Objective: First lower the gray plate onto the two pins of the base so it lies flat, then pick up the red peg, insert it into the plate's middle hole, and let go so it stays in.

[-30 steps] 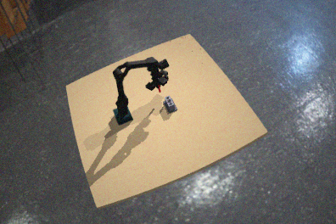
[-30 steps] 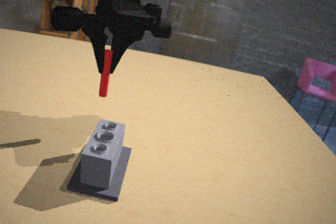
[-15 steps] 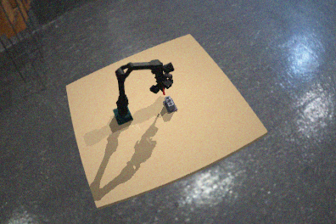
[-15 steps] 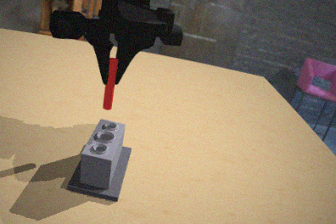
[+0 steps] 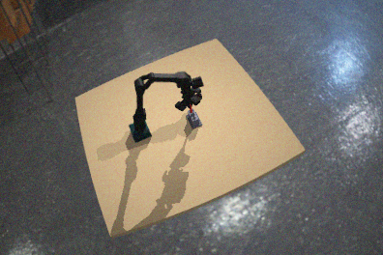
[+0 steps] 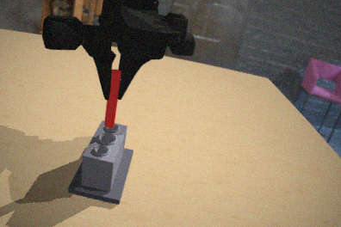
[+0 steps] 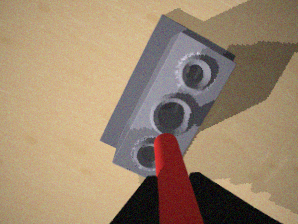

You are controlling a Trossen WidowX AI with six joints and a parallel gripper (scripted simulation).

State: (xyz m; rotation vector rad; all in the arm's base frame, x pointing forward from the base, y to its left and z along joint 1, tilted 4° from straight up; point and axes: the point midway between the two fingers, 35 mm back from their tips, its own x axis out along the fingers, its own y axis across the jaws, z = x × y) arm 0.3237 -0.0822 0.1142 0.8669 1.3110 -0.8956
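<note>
My gripper tip is 10 mm to the left of the gray plate and 70 mm above it. From my gripper tip the other things lie so: base 10 mm to the right, 100 mm below; then red peg right at my gripper tip.
</note>
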